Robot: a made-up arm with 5 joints.
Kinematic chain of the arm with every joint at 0, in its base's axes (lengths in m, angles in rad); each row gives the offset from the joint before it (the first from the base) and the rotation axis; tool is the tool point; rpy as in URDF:
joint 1: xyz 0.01 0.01 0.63 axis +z
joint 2: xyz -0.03 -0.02 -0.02 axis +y
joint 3: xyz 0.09 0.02 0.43 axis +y
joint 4: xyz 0.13 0 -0.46 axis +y
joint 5: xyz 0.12 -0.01 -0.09 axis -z
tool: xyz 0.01 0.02 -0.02 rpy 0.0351 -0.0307 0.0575
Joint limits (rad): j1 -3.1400..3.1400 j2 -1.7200..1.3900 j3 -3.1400..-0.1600 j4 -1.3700..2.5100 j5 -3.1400..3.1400
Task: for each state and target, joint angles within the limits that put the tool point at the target. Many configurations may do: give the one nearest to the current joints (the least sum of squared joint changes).
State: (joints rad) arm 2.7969 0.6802 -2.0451 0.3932 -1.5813
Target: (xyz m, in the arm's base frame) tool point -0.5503 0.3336 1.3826
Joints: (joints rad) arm 2.6187 0.1922 -2.0919 0.3617 -1.5969
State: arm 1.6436 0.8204 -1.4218 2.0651 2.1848
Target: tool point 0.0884 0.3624 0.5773
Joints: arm 1.4347 0.2882 -0.7848 2.4691 2.2002
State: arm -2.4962 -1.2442 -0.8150 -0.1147 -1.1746
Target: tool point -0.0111 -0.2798 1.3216
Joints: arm -1.6701 -0.6852 -1.0318 -0.0530 -1.1185
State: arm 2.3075 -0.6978 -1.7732 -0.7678 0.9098
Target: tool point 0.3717 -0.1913 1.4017
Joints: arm 2.6192 -0.9843 -1.6633 -1.0856 0.9285
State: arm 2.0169 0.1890 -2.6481 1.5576 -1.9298
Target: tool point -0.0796 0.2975 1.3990
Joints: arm 1.8993 -0.2173 -2.1901 2.1289 -1.9430
